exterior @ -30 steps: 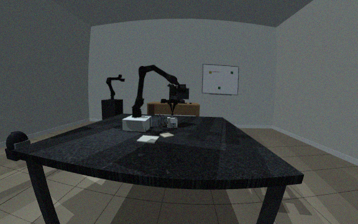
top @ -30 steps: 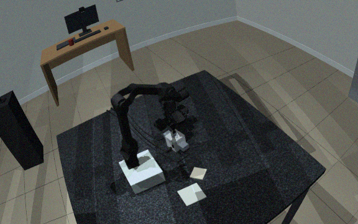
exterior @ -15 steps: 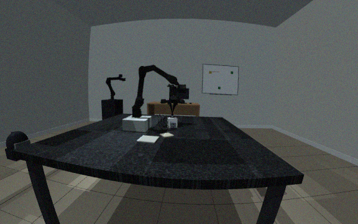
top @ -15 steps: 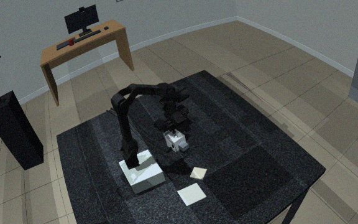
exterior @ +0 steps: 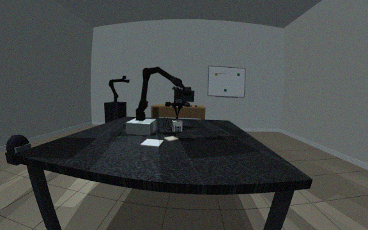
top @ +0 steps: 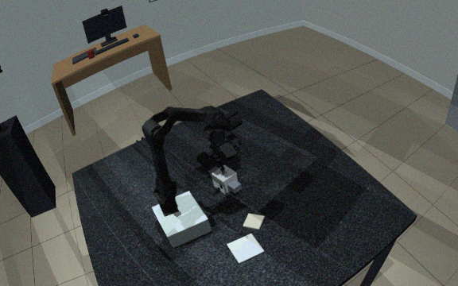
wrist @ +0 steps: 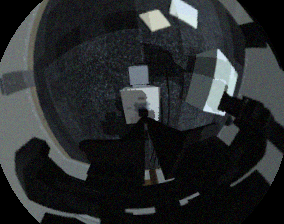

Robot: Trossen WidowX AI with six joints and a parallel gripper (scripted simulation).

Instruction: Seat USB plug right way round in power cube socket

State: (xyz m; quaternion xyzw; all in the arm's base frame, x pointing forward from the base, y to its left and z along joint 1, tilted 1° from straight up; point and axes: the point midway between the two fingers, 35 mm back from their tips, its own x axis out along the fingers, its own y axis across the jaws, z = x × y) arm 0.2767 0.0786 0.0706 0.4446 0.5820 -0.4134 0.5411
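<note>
My gripper tip is 2 cm above the dark USB plug. Also, from my gripper tip: yellowish note 1 cm ahead, 25 cm to the right, 12 cm below.
</note>
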